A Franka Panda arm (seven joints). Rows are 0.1 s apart.
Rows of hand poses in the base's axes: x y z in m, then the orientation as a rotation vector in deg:
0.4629, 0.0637, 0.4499, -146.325, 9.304, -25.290
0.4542, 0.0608, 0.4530, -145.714, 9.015, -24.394
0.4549, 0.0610, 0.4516, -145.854, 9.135, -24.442
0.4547, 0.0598, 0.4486, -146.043, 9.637, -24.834
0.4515, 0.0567, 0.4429, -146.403, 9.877, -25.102
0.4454, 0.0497, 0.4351, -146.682, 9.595, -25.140
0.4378, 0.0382, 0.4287, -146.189, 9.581, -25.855
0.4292, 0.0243, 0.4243, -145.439, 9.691, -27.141
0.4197, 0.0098, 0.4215, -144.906, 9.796, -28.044
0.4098, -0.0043, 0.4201, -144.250, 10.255, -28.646
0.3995, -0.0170, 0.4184, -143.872, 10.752, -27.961
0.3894, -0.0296, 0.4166, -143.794, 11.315, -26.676
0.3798, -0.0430, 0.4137, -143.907, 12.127, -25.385
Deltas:
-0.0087, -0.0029, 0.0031, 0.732, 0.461, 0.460
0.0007, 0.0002, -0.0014, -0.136, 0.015, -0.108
-0.0002, -0.0012, -0.0030, -0.218, -0.137, -0.462
-0.0032, -0.0031, -0.0057, -0.382, -0.075, -0.261
-0.0061, -0.0070, -0.0078, -0.298, -0.035, 0.168
-0.0076, -0.0115, -0.0064, 0.349, -0.584, -0.105
-0.0086, -0.0139, -0.0044, 0.497, -1.002, -0.300
-0.0095, -0.0145, -0.0028, 0.351, -0.701, -0.232
-0.0099, -0.0141, -0.0014, 0.554, -0.443, -0.403
-0.0103, -0.0127, -0.0017, 0.543, 0.507, -0.153
-0.0101, -0.0126, -0.0018, 0.371, 0.996, -0.085
-0.0096, -0.0134, -0.0029, 0.194, 1.093, -0.280

